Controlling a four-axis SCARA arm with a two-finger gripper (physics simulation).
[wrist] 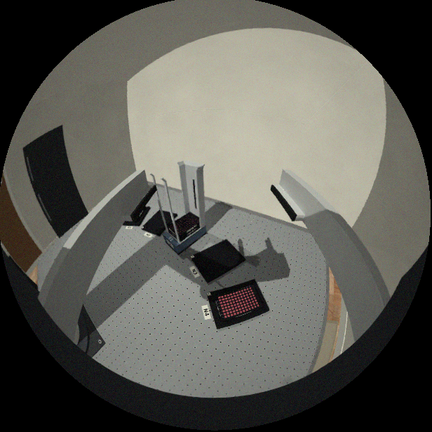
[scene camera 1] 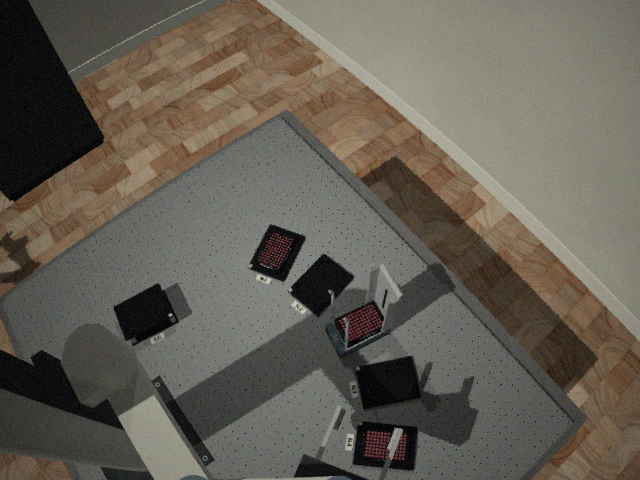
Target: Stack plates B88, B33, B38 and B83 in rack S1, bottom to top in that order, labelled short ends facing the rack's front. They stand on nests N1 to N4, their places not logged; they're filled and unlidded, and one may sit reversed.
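Frame: origin at the arm's base, x ahead, y left, z up, level; metres.
Seen in the pictures: gripper, fingertip midpoint: (scene camera 1: 370, 417).
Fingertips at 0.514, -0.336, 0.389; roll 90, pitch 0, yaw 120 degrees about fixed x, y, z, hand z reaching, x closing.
Observation:
A point is followed by its place in that frame, as x, y, z.
My gripper (scene camera 1: 368, 419) @[0.514, -0.336, 0.389] (wrist: 213, 176) is half open and empty. It hangs above the table near N4; in the scene view one finger crosses the plate there. A black plate with red wells (scene camera 1: 373, 448) @[0.514, -0.385, 0.033] (wrist: 238, 302) sits on nest N4 (scene camera 1: 412, 462) @[0.571, -0.483, 0.025]. Another red-welled plate (scene camera 1: 277, 249) @[0.666, 0.259, 0.033] sits on nest N1 (scene camera 1: 284, 272) @[0.638, 0.185, 0.025], partly behind a finger in the wrist view. Nests N2 (scene camera 1: 321, 284) @[0.702, 0.084, 0.025] (wrist: 159, 223) and N3 (scene camera 1: 388, 382) @[0.664, -0.269, 0.025] (wrist: 219, 260) hold no plate. Rack S1 (scene camera 1: 339, 342) @[0.625, -0.099, 0.061] (wrist: 192, 242) holds stacked plate material with red wells on top (scene camera 1: 360, 323) @[0.700, -0.098, 0.086]. The plate codes are unreadable.
Rack S1's tall grey back guide (scene camera 1: 379, 284) @[0.772, -0.078, 0.220] (wrist: 193, 192) and two thin front posts stand up between N2 and N3. Another black nest (scene camera 1: 144, 312) @[0.219, 0.319, 0.073], its tag unreadable, lies at the left of the table. The arm (scene camera 1: 160, 439) @[0.182, -0.164, 0.551] spans the lower left.

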